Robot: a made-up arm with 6 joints. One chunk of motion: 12 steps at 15 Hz.
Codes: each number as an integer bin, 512 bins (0 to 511) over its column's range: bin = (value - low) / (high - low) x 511, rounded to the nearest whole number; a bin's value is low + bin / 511 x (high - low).
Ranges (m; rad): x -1..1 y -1..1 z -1..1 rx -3.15..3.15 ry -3.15..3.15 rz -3.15..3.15
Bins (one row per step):
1: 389 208 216 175 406 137
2: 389 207 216 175 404 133
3: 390 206 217 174 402 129
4: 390 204 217 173 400 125
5: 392 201 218 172 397 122
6: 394 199 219 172 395 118
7: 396 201 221 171 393 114
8: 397 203 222 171 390 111
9: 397 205 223 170 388 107
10: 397 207 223 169 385 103
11: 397 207 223 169 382 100
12: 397 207 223 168 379 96
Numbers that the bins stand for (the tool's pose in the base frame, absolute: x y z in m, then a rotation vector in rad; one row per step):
1: 0.5225 -0.1859 -0.1546 -0.9925 1.8555 -1.4610
2: 0.5225 -0.1898 -0.1546 -0.9925 1.8308 -1.5103
3: 0.5264 -0.1937 -0.1507 -1.0048 1.8062 -1.5596
4: 0.5264 -0.2016 -0.1507 -1.0171 1.7815 -1.6089
5: 0.5342 -0.2133 -0.1468 -1.0295 1.7445 -1.6459
6: 0.5421 -0.2211 -0.1429 -1.0295 1.7199 -1.6952
7: 0.5499 -0.2133 -0.1350 -1.0418 1.6952 -1.7445
8: 0.5538 -0.2055 -0.1311 -1.0418 1.6582 -1.7815
9: 0.5538 -0.1977 -0.1272 -1.0541 1.6336 -1.8308
10: 0.5538 -0.1898 -0.1272 -1.0664 1.5966 -1.8801
11: 0.5538 -0.1898 -0.1272 -1.0664 1.5596 -1.9171
12: 0.5538 -0.1898 -0.1272 -1.0788 1.5226 -1.9664

